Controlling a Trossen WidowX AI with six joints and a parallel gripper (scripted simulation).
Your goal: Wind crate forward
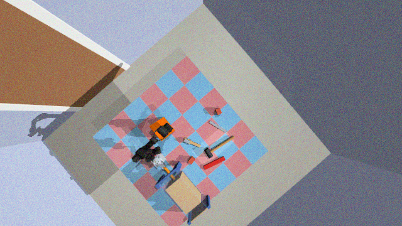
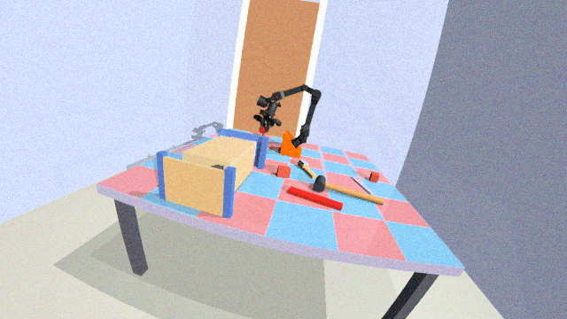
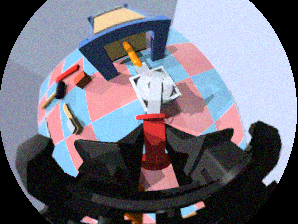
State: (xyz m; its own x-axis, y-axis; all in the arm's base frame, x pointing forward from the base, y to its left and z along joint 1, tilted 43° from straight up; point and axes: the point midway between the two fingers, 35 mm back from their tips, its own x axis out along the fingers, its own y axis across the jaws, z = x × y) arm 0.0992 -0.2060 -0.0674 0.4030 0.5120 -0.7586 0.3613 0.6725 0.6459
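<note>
Right now the blue steel frame is 230 mm ahead of my gripper tip, 40 mm to the right of it and 30 mm below it. Round my gripper tip: winch (100 mm below, 60 mm ahead, 50 mm to the right); dark red knob (10 mm to the left, 10 mm behind); brush (310 mm to the left, 150 mm ahead, 110 mm below).
</note>
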